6 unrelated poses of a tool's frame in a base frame.
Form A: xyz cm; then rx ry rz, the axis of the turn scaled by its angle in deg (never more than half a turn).
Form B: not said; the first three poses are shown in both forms.
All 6 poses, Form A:
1: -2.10, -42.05, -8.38, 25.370, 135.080, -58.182
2: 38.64, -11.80, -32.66, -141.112, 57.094, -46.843
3: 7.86, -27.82, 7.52, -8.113, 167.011, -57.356
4: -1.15, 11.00, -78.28, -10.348, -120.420, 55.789
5: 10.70, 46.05, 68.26, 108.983, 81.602, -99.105
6: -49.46, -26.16, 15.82, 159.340, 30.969, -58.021
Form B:
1: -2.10, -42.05, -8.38, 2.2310, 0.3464, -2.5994
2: 38.64, -11.80, -32.66, -2.9998, 0.6831, 0.7185
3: 7.86, -27.82, 7.52, 2.4828, 0.0831, 3.0729
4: -1.15, 11.00, -78.28, 2.1590, -0.7969, 2.8700
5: 10.70, 46.05, 68.26, 1.9711, -0.7162, -1.7716
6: -49.46, -26.16, 15.82, 2.8343, -0.6381, -0.4862
